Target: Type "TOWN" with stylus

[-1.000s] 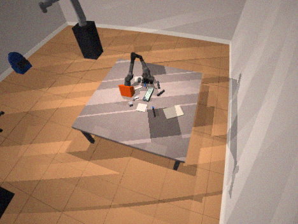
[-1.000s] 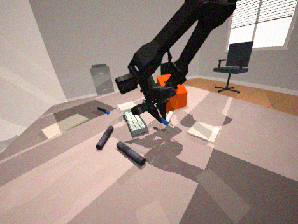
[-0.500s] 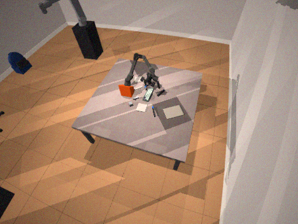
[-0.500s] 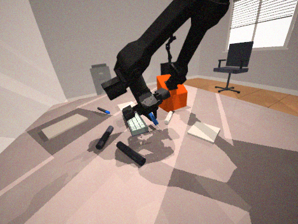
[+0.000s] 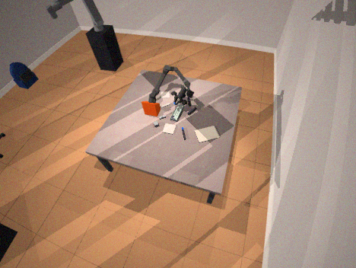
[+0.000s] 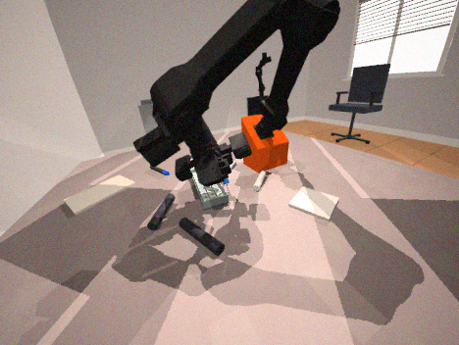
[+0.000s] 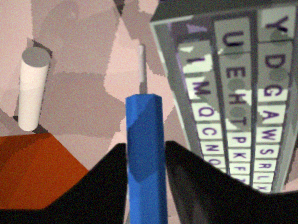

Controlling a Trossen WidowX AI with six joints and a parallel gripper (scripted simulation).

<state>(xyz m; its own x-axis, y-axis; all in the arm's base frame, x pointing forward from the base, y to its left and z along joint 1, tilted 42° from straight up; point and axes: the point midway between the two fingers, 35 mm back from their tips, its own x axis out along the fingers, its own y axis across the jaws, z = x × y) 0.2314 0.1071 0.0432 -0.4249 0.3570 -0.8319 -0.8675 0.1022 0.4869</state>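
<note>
The pale green keyboard guard is 40 mm ahead of my gripper tip, 60 mm to the right of it and 50 mm below it. From my gripper tip the other things lie so: blue stylus: 10 mm to the left, 10 mm below; then white pad: 170 mm behind, 170 mm to the left, 60 mm below; then white cylinder: 120 mm behind, 10 mm to the left, 50 mm below.
</note>
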